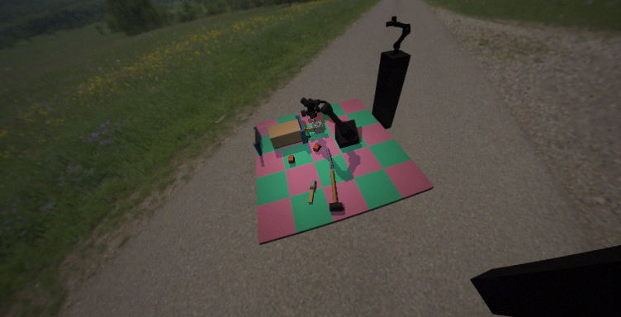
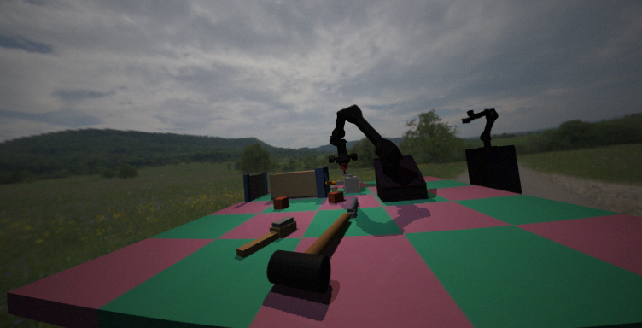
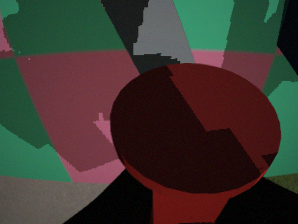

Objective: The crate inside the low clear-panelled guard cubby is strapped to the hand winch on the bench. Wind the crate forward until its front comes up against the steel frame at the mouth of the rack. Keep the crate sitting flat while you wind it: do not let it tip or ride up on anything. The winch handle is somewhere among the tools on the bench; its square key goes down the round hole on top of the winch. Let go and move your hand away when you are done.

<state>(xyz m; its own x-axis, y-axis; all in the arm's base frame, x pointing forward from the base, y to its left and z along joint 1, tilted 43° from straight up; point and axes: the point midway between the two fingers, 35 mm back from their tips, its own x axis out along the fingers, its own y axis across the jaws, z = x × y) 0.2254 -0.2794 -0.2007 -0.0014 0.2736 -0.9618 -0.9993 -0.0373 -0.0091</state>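
Right now the winch handle is 20 mm behind my gripper tip, 50 mm to the left of it and 30 mm below it. From my gripper tip the other things lie so: grey winch (60 mm behind, 100 mm to the left, 100 mm below); then red knob (20 mm to the left); then frame (120 mm ahead, 110 mm to the left, 30 mm below).
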